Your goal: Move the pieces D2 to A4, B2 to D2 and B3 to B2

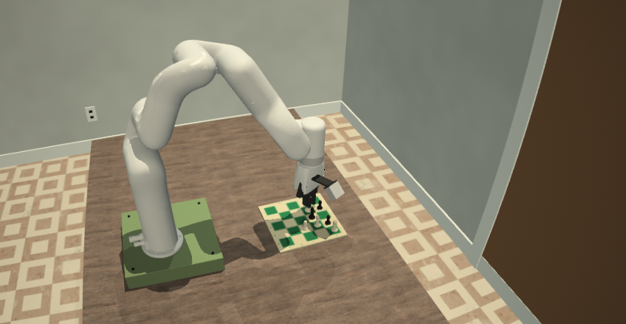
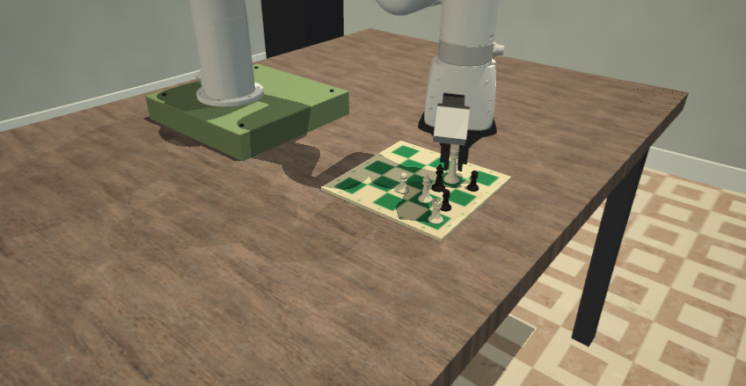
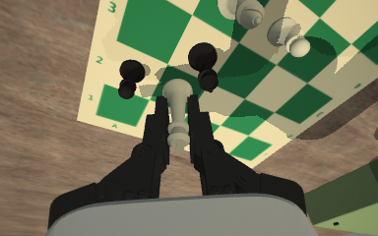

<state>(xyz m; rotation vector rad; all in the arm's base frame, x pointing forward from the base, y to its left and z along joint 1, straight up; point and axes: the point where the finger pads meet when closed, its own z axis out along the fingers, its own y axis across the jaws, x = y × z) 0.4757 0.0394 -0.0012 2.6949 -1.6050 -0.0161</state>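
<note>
The black bishop is 4 cm to the right of my hand and 2 cm below it. From my hand the other things lie so: chessboard: 4 cm behind, 4 cm to the right, 5 cm below; then white pawn: 4 cm behind, 8 cm to the right, 3 cm below; then white king: 1 cm below.
</note>
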